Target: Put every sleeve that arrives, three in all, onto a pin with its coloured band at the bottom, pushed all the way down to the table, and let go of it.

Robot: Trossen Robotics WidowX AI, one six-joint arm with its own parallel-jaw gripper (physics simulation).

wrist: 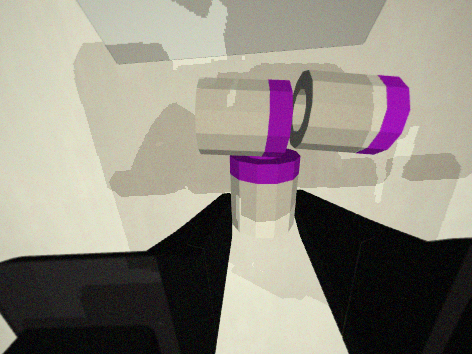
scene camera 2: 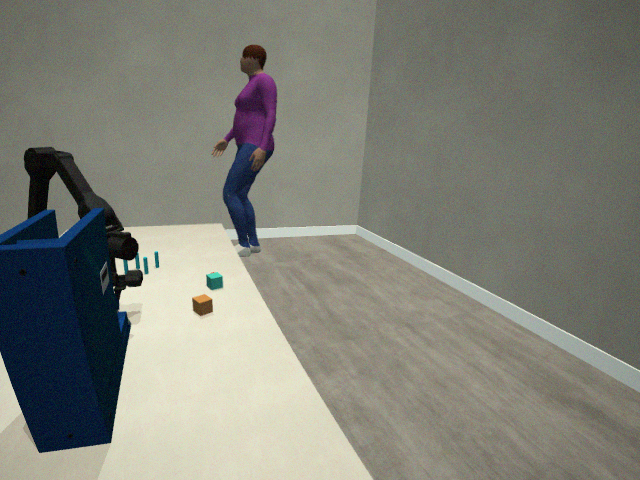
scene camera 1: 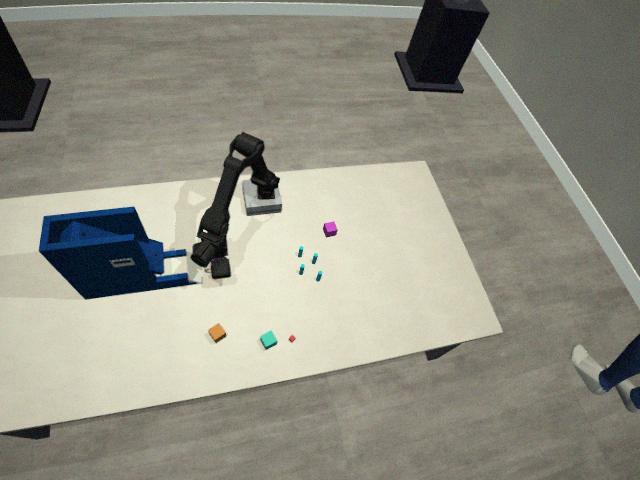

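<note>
In the wrist view three pale sleeves with purple bands lie together on the table. My gripper (wrist: pixel 261 200) (scene camera 1: pixel 212 270) (scene camera 2: pixel 131 279) is shut on the nearest sleeve (wrist: pixel 263 211); its band is at the far end, away from the camera. Two more sleeves lie crosswise just beyond it, one on the left (wrist: pixel 238 116) and one on the right (wrist: pixel 347 112), and the held sleeve's band touches them. Several teal pins (scene camera 1: pixel 310 263) (scene camera 2: pixel 146 264) stand in a small cluster to the right of the gripper, at mid-table. In the scene views the arm hides the sleeves.
A blue feeder chute (scene camera 1: pixel 113 252) (scene camera 2: pixel 94 310) stands at the table's left, close to the gripper. A magenta cube (scene camera 1: pixel 330 229), an orange cube (scene camera 1: pixel 217 332) (scene camera 2: pixel 202 304), a teal cube (scene camera 1: pixel 269 339) (scene camera 2: pixel 214 280) and a tiny red cube (scene camera 1: pixel 292 338) lie on the table. A person (scene camera 2: pixel 250 143) stands beyond the far end.
</note>
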